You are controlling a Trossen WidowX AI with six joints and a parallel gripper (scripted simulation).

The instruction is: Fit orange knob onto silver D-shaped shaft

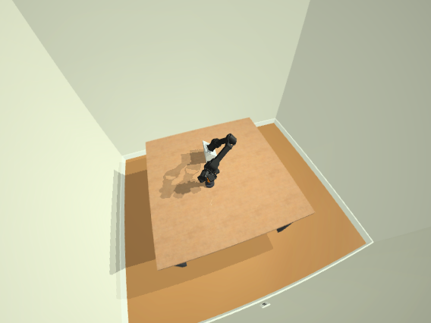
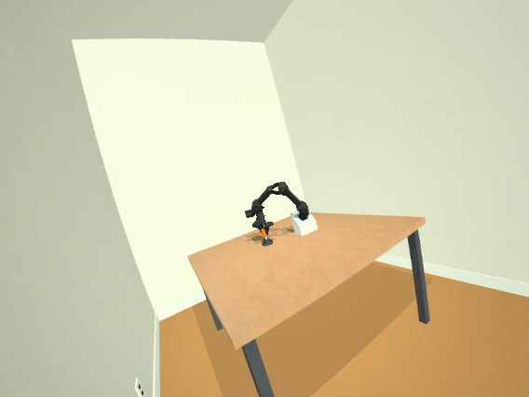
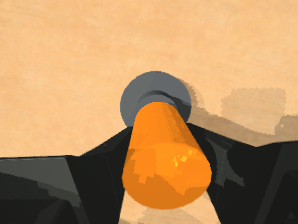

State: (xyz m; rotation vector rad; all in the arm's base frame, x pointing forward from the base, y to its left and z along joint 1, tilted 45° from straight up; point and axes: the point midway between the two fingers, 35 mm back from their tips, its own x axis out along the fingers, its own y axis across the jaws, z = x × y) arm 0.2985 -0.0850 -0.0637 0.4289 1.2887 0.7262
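Right now the orange knob is 3 cm above my gripper tip. Round my gripper tip: pedestal 4 cm below.
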